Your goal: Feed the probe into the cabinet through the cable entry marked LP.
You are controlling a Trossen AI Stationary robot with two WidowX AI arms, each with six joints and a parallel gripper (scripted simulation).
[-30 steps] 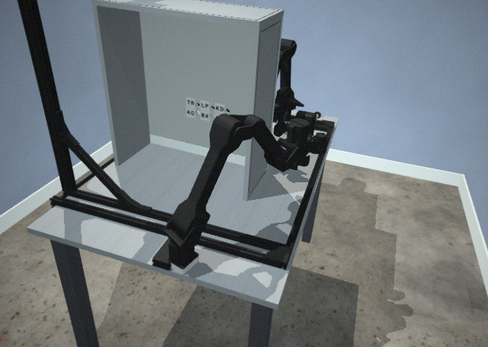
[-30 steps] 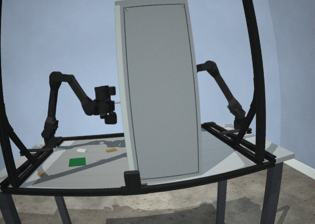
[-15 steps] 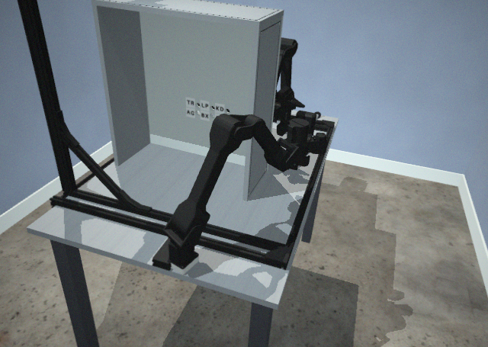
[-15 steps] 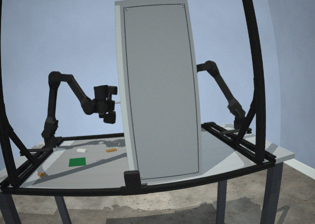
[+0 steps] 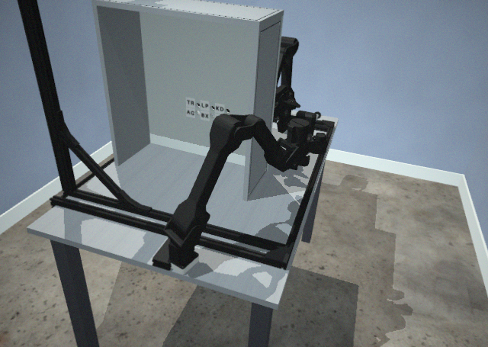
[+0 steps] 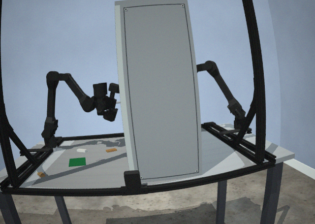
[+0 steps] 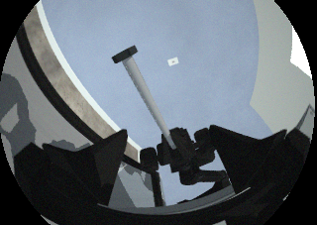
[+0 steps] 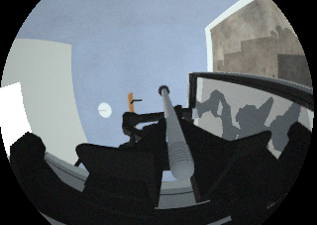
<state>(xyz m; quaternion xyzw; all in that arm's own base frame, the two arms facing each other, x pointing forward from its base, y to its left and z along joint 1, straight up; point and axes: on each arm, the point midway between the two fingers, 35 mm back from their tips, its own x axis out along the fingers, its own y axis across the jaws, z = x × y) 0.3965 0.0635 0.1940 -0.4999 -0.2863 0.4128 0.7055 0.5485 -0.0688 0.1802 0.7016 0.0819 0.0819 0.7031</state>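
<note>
My left gripper is now 80 mm short of the rod, 30 mm to the left of it and 10 mm above it. From my left hand the other things lie so: white block 160 mm behind, 190 mm to the left, 210 mm below; then green patch 330 mm behind, 180 mm to the left, 210 mm below; then LP label 320 mm behind, 80 mm to the right.
The rod is 8 cm to the left of my right hand. Round my right hand: white block 24 cm behind, 30 cm to the left, 19 cm below; green patch 41 cm behind, 29 cm to the left, 20 cm below; LP label 39 cm behind, 3 cm to the left, 2 cm above.
</note>
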